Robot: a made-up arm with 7 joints. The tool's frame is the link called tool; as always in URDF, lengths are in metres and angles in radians. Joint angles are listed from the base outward.
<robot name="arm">
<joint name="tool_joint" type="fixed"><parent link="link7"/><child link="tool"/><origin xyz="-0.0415 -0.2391 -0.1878" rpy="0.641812 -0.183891 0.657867"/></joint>
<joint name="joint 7" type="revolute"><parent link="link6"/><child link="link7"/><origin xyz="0.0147 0.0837 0.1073"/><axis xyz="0 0 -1"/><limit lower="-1.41" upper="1.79"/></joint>
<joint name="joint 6" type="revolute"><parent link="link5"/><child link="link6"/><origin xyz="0.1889 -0.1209 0.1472"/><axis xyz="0 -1 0"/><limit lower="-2.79" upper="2.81"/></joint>
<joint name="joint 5" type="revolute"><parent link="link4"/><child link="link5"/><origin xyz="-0.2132 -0.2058 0.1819"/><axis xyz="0.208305 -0.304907 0.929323"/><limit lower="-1.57" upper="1.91"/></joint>
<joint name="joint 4" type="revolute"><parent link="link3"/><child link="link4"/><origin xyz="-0.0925 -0.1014 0.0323"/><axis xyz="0.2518 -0.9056 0.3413"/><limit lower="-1.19" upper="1.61"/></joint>
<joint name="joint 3" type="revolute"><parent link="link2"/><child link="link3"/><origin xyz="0.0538 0.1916 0.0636"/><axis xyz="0.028 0.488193 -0.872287"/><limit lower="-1.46" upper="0.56"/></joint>
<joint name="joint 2" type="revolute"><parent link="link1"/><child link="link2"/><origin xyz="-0.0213 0.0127 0.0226"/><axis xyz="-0.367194 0.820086 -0.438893"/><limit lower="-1.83" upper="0.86"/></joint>
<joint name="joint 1" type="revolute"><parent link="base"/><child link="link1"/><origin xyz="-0.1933 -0.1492 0.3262"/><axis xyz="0 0 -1"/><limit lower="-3.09" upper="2.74"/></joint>
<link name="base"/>
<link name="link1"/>
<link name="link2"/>
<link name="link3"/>
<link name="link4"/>
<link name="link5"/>
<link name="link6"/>
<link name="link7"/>
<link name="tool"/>
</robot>
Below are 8 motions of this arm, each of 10 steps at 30 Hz.
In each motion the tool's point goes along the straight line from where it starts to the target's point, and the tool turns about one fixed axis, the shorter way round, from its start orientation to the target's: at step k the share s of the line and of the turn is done. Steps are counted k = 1, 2, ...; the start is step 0. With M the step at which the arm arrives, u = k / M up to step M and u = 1 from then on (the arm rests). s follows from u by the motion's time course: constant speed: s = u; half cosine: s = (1 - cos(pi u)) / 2; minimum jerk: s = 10 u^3 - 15 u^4 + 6 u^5.
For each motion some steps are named. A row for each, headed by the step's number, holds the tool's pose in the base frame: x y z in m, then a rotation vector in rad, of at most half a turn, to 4 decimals.
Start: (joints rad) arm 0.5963 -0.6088 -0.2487 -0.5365 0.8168 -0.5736 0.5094
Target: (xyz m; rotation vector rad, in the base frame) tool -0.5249 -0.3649 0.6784 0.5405 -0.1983 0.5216
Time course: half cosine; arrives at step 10
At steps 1, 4, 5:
1: -0.4754 -0.3687 0.7426 0.5662 0.1710 0.5740
4: -0.4917 -0.3675 0.7214 0.5591 0.0492 0.5581
5: -0.4995 -0.3668 0.7113 0.5552 -0.0094 0.5500

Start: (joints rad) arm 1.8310 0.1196 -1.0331 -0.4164 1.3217 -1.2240 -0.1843
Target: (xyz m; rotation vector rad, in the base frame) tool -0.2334 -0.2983 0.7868 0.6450 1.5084 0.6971
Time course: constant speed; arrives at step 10
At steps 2, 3, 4, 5, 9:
2: -0.2417 -0.3344 0.7956 0.8856 1.1709 0.5282
3: -0.2406 -0.3299 0.7945 0.8577 1.2141 0.5498
4: -0.2396 -0.3254 0.7934 0.8291 1.2570 0.5712
5: -0.2386 -0.3209 0.7923 0.8000 1.2997 0.5925
9: -0.2344 -0.3028 0.7879 0.6772 1.4673 0.6764

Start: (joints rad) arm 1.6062 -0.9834 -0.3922 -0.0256 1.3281 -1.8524 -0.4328
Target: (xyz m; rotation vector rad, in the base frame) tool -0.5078 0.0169 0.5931 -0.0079 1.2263 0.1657
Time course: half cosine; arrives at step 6
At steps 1, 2, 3, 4, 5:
1: -0.4862 0.0070 0.6425 0.1608 1.2454 0.2075
2: -0.4904 0.0089 0.6328 0.1276 1.2421 0.1994
3: -0.4962 0.0116 0.6196 0.0824 1.2372 0.1882
4: -0.5020 0.0142 0.6063 0.0372 1.2320 0.1770
5: -0.5062 0.0162 0.5966 0.0042 1.2279 0.1687

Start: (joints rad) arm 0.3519 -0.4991 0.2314 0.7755 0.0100 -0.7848 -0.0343
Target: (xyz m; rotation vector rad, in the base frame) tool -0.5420 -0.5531 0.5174 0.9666 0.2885 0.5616
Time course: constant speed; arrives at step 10
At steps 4, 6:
4: -0.5561 -0.5319 0.4477 0.8491 -0.0444 0.7354
6: -0.5514 -0.5389 0.4710 0.8907 0.0666 0.6793

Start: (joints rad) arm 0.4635 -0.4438 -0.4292 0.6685 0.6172 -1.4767 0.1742
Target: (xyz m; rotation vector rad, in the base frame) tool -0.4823 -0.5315 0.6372 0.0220 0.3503 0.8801
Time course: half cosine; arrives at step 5
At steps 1, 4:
1: -0.4357 -0.5553 0.6228 -0.0045 0.3527 1.0245
4: -0.4774 -0.5340 0.6357 0.0192 0.3506 0.8953

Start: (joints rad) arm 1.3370 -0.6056 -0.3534 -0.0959 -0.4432 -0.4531 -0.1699
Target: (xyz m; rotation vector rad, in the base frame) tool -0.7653 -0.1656 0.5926 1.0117 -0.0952 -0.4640
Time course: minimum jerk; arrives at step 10
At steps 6, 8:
6: -0.7566 -0.1764 0.5842 0.8903 -0.1935 -0.4101
8: -0.7637 -0.1676 0.5911 0.9897 -0.1133 -0.4542

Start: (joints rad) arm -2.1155 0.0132 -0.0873 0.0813 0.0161 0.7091 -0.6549
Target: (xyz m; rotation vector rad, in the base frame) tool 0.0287 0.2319 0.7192 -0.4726 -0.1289 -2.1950
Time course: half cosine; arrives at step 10
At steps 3, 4, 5, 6, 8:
3: 0.0553 0.1295 0.7830 -0.4864 0.0600 -2.4506
4: 0.0506 0.1475 0.7718 -0.4844 0.0253 -2.4065
5: 0.0454 0.1674 0.7594 -0.4820 -0.0124 -2.3572
6: 0.0403 0.1873 0.7470 -0.4794 -0.0493 -2.3075
8: 0.0319 0.2196 0.7269 -0.4746 -0.1073 -2.2263

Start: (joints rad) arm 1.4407 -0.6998 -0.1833 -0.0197 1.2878 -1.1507 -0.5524
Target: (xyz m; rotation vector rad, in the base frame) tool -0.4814 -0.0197 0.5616 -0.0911 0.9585 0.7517
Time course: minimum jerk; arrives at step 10
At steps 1, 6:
1: -0.3726 -0.0470 0.6659 0.2905 0.8489 0.9643
6: -0.4466 -0.0284 0.5950 0.0305 0.9267 0.8222

